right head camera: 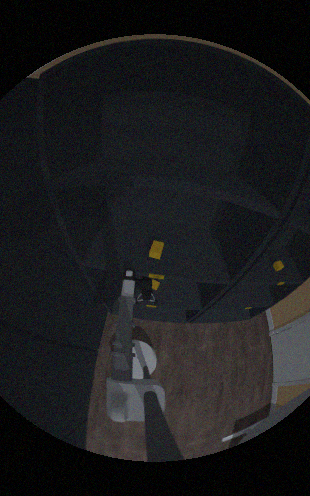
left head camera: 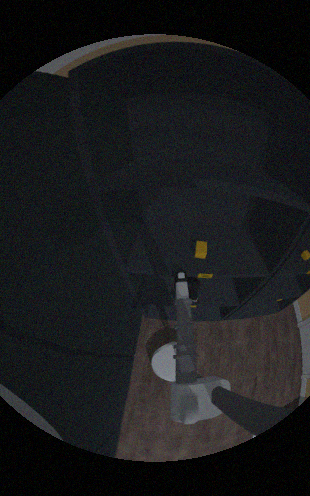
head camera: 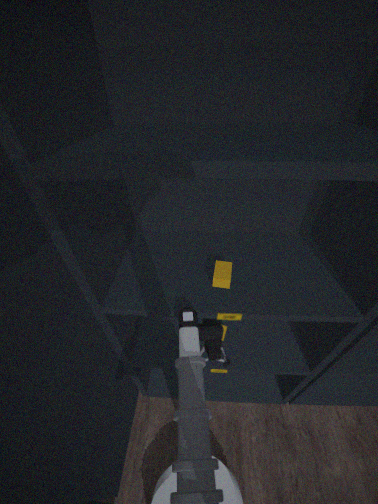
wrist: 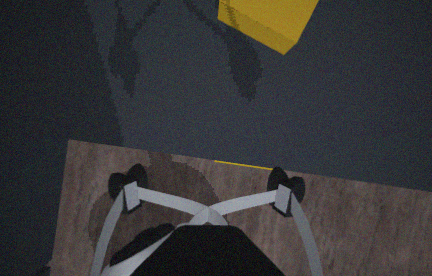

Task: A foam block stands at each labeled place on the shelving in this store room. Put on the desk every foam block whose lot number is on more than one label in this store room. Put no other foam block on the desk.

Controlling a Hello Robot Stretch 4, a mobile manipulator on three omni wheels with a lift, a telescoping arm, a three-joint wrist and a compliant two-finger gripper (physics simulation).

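Places are measured from the robot's base along level axes (x down, y ahead, z right), in metres.
Pixels of known places: gripper, between the fingertips: (right head camera: pixel 145 302) (head camera: pixel 210 365) (wrist: pixel 208 181); robot's base, origin of its link: (right head camera: pixel 135 358) (left head camera: pixel 172 360).
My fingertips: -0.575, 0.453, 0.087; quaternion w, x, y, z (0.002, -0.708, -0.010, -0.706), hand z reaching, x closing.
For each thing: its top centre in the pictures, then the offset to it from my fingertips, as dx, dy, dz. Level surfaces: height alone.
- yellow foam block, centre of its top: (head camera: pixel 216 328) (right head camera: pixel 152 282) +0.025, +0.188, +0.058
- further yellow block, centre of its top: (right head camera: pixel 279 263) (left head camera: pixel 306 252) -0.433, +0.044, +1.008
- Wooden floor, height of its surface: dx +0.603
My gripper (head camera: pixel 215 358) (right head camera: pixel 146 300) (wrist: pixel 208 181) is open, with nothing between its fingers. It is over the front edge of a lower shelf of the dark shelving (head camera: pixel 300 318) (wrist: pixel 350 120). A yellow foam block (head camera: pixel 224 332) (right head camera: pixel 156 285) (wrist: pixel 270 22) stands on that shelf, beyond and right of the fingers; the arm's wrist partly hides it in the head view. Another yellow block (head camera: pixel 222 274) (left head camera: pixel 201 249) (right head camera: pixel 156 250) stands one shelf higher. Yellow labels (head camera: pixel 229 317) (head camera: pixel 219 371) (right head camera: pixel 156 276) are on the shelf edges; their lot numbers are not legible. I cannot make out the desk.
A dark upright panel (head camera: pixel 60 245) runs close on the left of the arm, and another divider (head camera: pixel 330 356) stands to the right. A further yellow block (left head camera: pixel 306 255) (right head camera: pixel 278 266) is in the bay to the right. Wooden floor (head camera: pixel 300 450) (right head camera: pixel 210 360) lies before the shelving.
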